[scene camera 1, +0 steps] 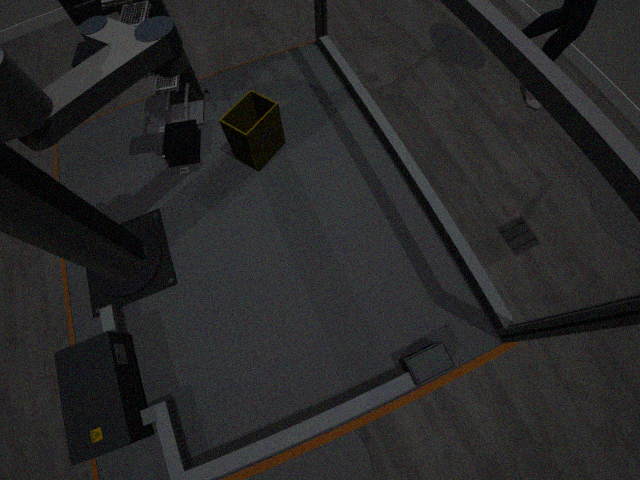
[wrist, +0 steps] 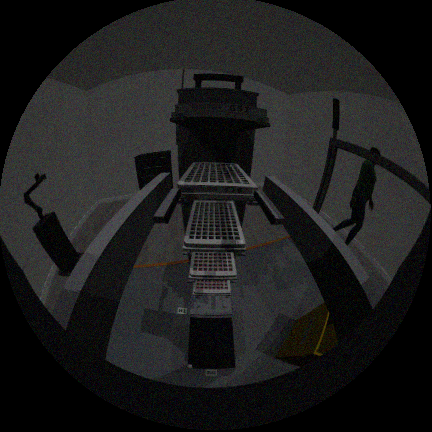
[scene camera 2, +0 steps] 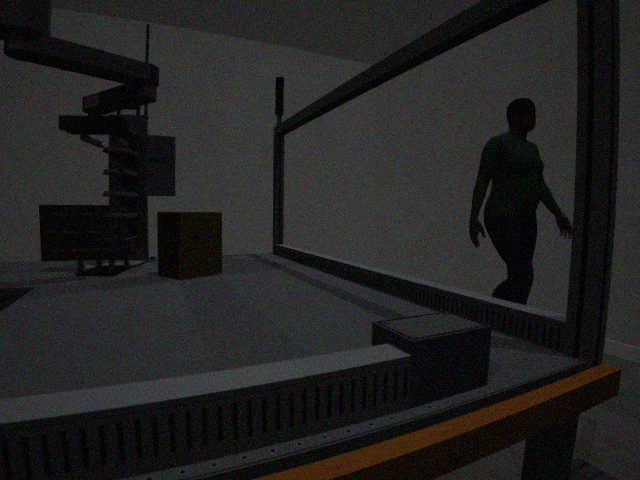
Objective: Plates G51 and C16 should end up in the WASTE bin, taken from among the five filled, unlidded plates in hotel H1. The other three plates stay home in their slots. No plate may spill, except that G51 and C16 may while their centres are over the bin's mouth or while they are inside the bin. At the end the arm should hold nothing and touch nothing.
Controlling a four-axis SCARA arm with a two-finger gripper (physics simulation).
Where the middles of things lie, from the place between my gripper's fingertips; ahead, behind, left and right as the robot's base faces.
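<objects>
Relative to the dark cabinet (scene camera 1: pixel 92 385), my hand is 380 mm above, 870 mm to the left and 450 mm past.
</objects>
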